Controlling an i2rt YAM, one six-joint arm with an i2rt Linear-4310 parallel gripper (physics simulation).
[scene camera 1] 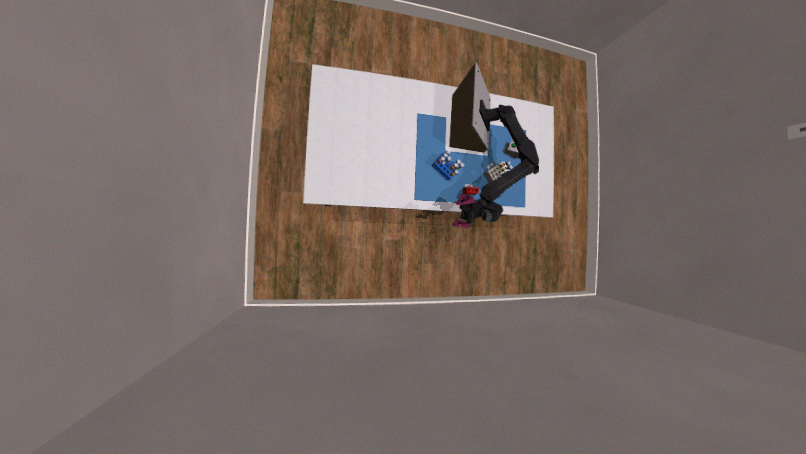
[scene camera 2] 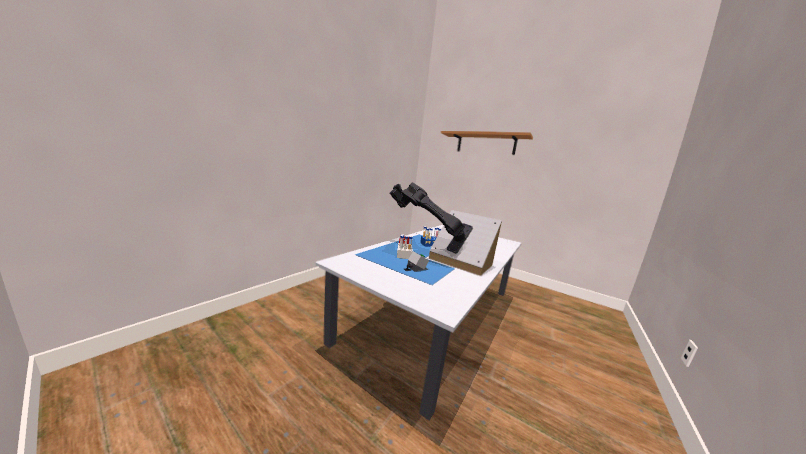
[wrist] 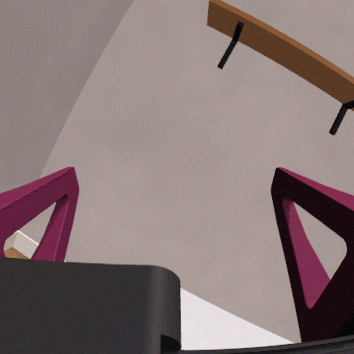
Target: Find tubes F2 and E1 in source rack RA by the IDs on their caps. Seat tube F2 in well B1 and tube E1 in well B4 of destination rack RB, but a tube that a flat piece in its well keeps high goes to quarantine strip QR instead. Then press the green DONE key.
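Places are measured from the arm's base along level axes (x ahead, y left, z up), in centimetres.
Where they show: gripper, between the fingertips: [scene camera 1: 454, 215] [wrist: 174, 177]; arm's base, origin of its link: [scene camera 1: 484, 116] [scene camera 2: 460, 238].
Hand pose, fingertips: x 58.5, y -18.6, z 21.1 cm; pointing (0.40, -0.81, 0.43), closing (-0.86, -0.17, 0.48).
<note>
Each offset is from my fingertips to the top centre of the thing. Level surfaces: height alone.
My gripper [scene camera 1: 461, 212] [wrist: 174, 177] is open and empty, its magenta fingers wide apart, high near the table's long edge beside the red strip. In scene camera 2 its fingers cannot be made out. A blue rack @[dx -30.5, dy +4.8, dz -30.5 cm] [scene camera 1: 445, 168] [scene camera 2: 428, 240] holds several tubes with white and blue caps. A white rack @[dx -33.5, dy +37.8, dz -30.5 cm] [scene camera 1: 497, 171] [scene camera 2: 404, 253] also holds several tubes, some red-topped. A small red strip @[dx -19.8, dy +22.0, dz -30.5 cm] [scene camera 1: 471, 190] lies near the mat's edge. A grey box @[dx -50.6, dy +46.7, dz -27.1 cm] [scene camera 1: 510, 151] [scene camera 2: 417, 261] carries the green key @[dx -51.2, dy +44.6, dz -28.0 cm] [scene camera 1: 513, 145]. Cap IDs, rack labels and well contents are too small to read.
The racks stand on a blue mat @[dz -35.5 cm] [scene camera 1: 428, 188] [scene camera 2: 377, 255] on the white table @[dz -35.8 cm] [scene camera 1: 360, 135] [scene camera 2: 360, 274]. A large slanted base block [scene camera 1: 467, 121] [scene camera 2: 479, 231] carries the arm. The arm passes over the mat near the white rack. A wooden wall shelf [scene camera 2: 486, 134] [wrist: 285, 47] hangs behind.
</note>
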